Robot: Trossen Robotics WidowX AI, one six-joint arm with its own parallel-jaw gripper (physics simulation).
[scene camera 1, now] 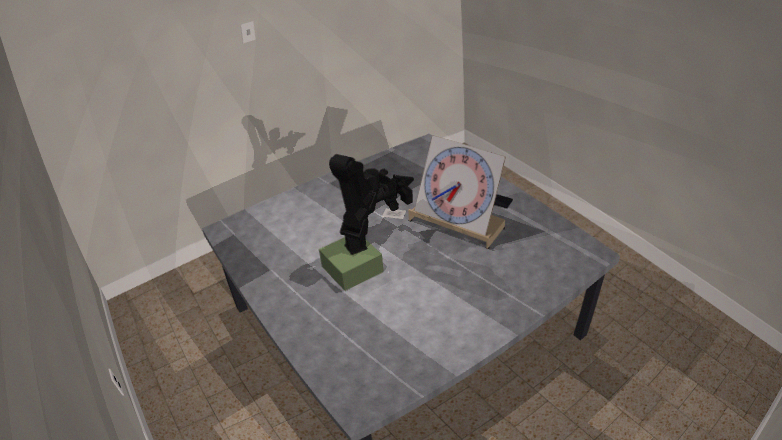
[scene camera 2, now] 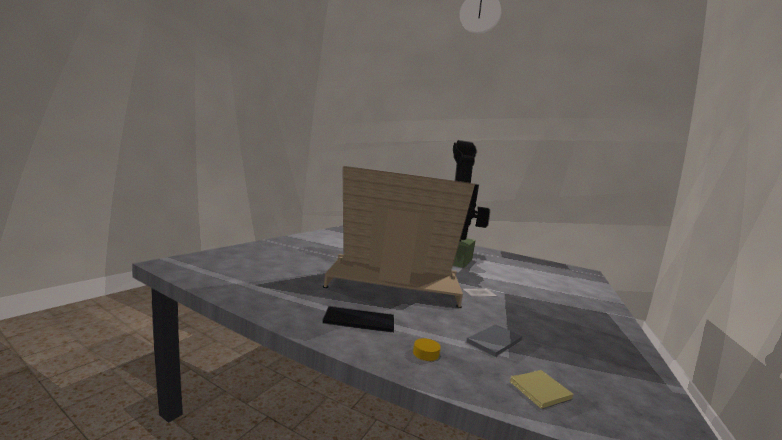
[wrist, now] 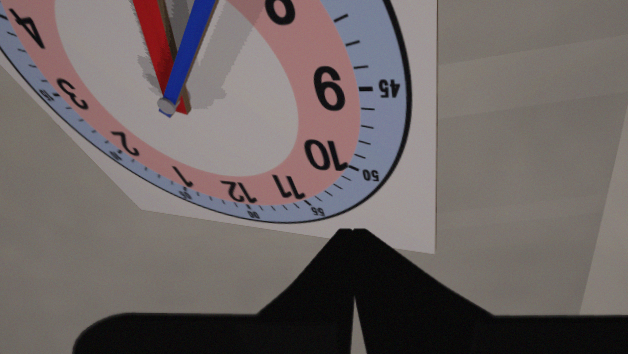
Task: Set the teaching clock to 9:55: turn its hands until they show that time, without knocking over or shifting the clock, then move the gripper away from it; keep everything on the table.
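Where they show: gripper, fingertip midpoint: (scene camera 1: 413,178) (wrist: 351,242); arm's base, link origin: (scene camera 1: 355,247).
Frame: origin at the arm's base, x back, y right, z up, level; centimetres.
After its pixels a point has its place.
The teaching clock (scene camera 1: 494,164) @[x -57.0, y 7.0, z 20.1 cm] (scene camera 2: 360,218) @[x -52.0, y 8.2, z 10.3 cm] (wrist: 417,200) @[x -43.0, y -16.9, z 17.7 cm] stands upright on its wooden stand; its back faces scene camera 2. The long blue hand (scene camera 1: 444,193) @[x -40.8, y -4.0, z 6.2 cm] (wrist: 192,45) @[x -41.1, y -3.9, z 7.0 cm] points between 7 and 8, nearer 8. The short red hand (scene camera 1: 452,194) @[x -42.9, y -1.4, z 6.5 cm] (wrist: 150,37) @[x -42.9, y -1.3, z 6.4 cm] points between 6 and 7. My gripper (scene camera 1: 411,178) @[x -30.7, y -10.2, z 13.3 cm] (wrist: 351,242) @[x -30.7, y -10.2, z 13.3 cm] is shut and empty. In scene camera 1 it is left of the clock face, apart from the board. In the wrist view, where the dial is upside down, its tips overlap the board's 10–11 o'clock corner. The hands' outer ends are cut off there.
The arm stands on a green block (scene camera 1: 349,265) @[x 6.4, y 8.0, z 0.0 cm] (scene camera 2: 464,253) @[x -4.5, y -7.6, z -3.0 cm] on the table (scene camera 1: 437,328) @[x -8.2, y 43.5, z -8.7 cm] (scene camera 2: 246,295) @[x -79.3, y 19.2, z -8.7 cm]. A white card (scene camera 1: 393,213) @[x -26.8, y -21.5, z -8.7 cm] (scene camera 2: 480,292) @[x -26.9, y -21.5, z -8.6 cm] lies near the stand. Behind the clock lie a black bar (scene camera 1: 503,201) @[x -70.9, y -2.6, z -8.0 cm] (scene camera 2: 358,319) @[x -69.9, y -7.0, z -7.9 cm], an orange disc (scene camera 2: 426,349) @[x -72.7, y -24.4, z -6.8 cm], a grey square (scene camera 2: 494,339) @[x -57.3, y -33.5, z -7.7 cm] and a yellow pad (scene camera 2: 541,388) @[x -69.8, y -45.0, z -7.7 cm].
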